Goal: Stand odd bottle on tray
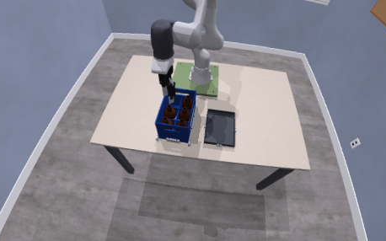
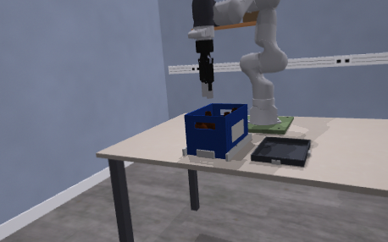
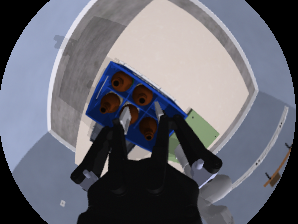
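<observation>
My gripper is now 17 cm above the blue crate, 4 cm to the right of it and 1 cm short of it. Round my hand: dark tray 32 cm to the left, 25 cm below, 5 cm ahead; then bottle 17 cm below, 11 cm to the left, 7 cm behind.
</observation>
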